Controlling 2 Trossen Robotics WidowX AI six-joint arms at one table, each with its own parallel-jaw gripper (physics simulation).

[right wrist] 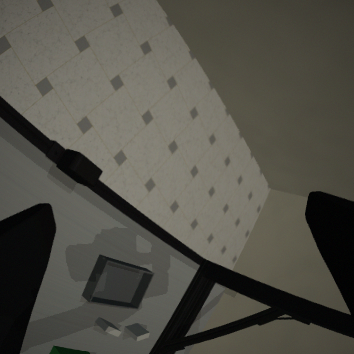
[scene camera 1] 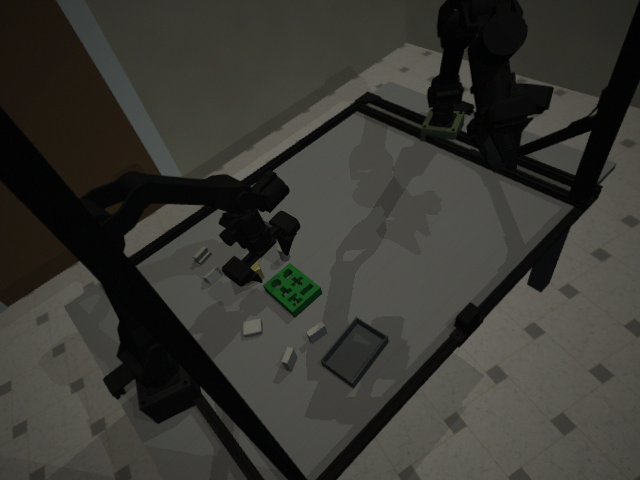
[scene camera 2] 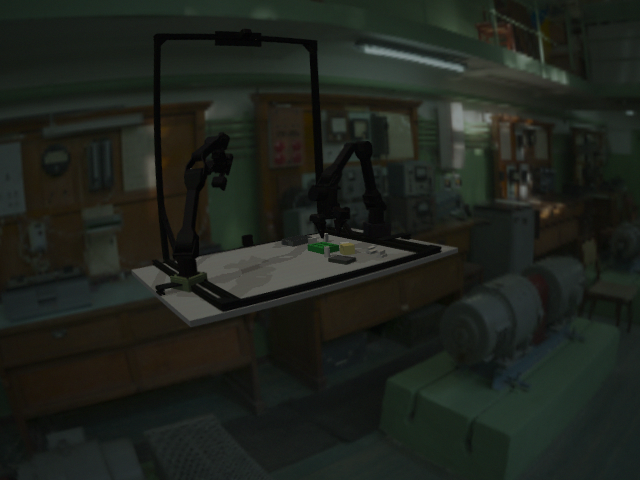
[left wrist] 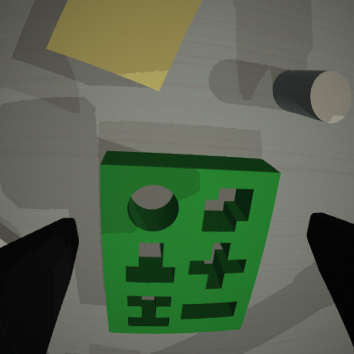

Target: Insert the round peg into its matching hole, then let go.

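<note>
The round peg [scene camera 1: 283,254] [scene camera 2: 326,251] [left wrist: 295,92] is a pale grey cylinder. It stands upright on the table beside the green board [scene camera 1: 297,308] [scene camera 2: 323,250] [left wrist: 115,250], apart from it. The board's round hole [scene camera 1: 276,283] [left wrist: 152,217], in the corner nearer the yellow block, is empty and shows the table through it. My left gripper [scene camera 1: 272,267] [left wrist: 196,229] is open and empty above the board, its fingers wide apart in the left wrist view. The peg is outside its fingers. My right gripper [right wrist: 182,211] is open and empty, far from the board.
A yellow block [scene camera 1: 256,269] [scene camera 2: 347,248] [left wrist: 125,40] lies near the board, partly hidden in scene camera 1. White blocks [scene camera 1: 252,327] [scene camera 1: 289,358] [scene camera 1: 316,331] [scene camera 1: 202,255] are scattered around. A dark tray [scene camera 1: 338,375] [right wrist: 115,303] lies beyond the board. A black frame edges the table.
</note>
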